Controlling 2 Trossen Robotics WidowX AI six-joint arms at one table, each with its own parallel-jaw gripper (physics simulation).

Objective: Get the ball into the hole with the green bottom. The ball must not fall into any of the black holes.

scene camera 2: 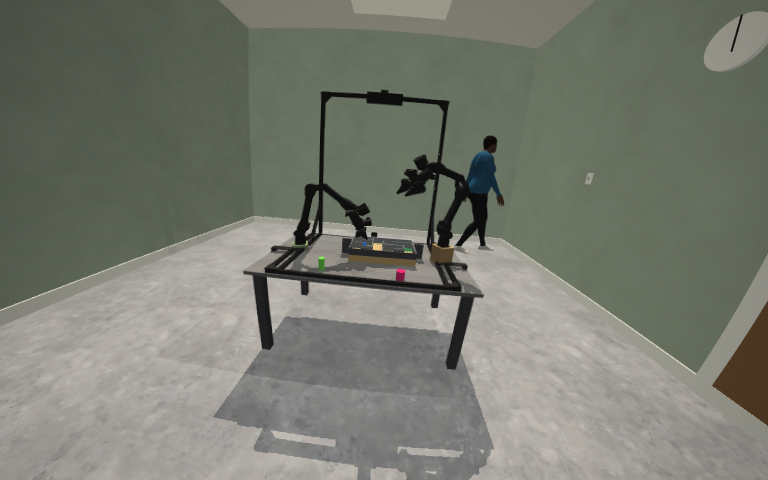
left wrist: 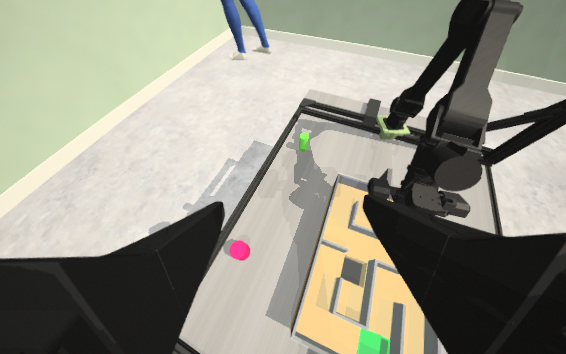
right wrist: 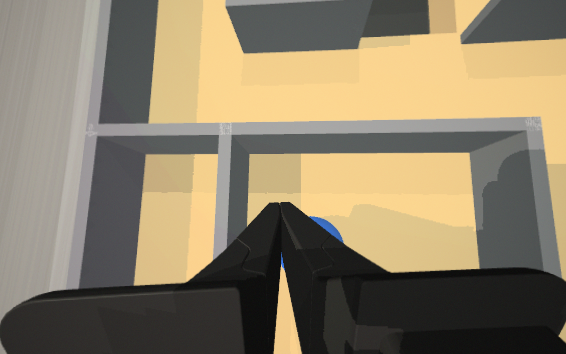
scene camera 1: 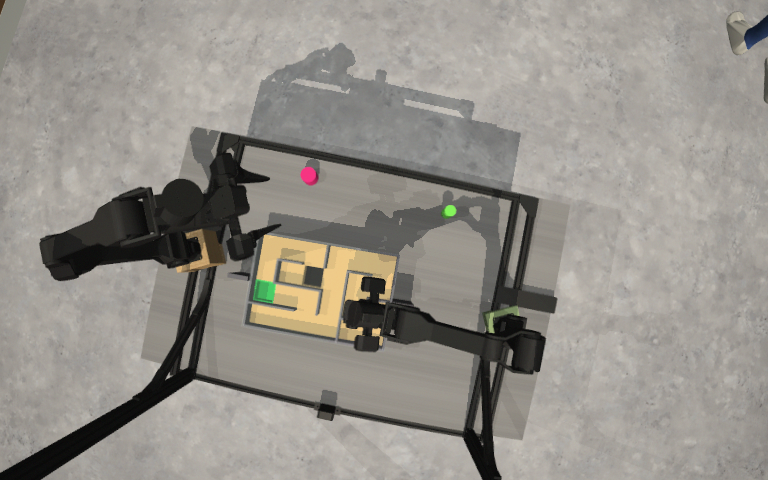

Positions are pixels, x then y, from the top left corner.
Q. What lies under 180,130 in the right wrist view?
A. A tan maze board.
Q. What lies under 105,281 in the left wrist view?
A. My left gripper.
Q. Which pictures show the tan maze board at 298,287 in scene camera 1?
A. Scene camera 2, the left wrist view, the right wrist view and scene camera 1: all of them.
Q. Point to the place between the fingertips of my right gripper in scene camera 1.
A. At 354,311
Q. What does my left gripper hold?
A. Nothing.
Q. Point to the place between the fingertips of my right gripper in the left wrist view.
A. At 399,223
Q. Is my left gripper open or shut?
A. Open.
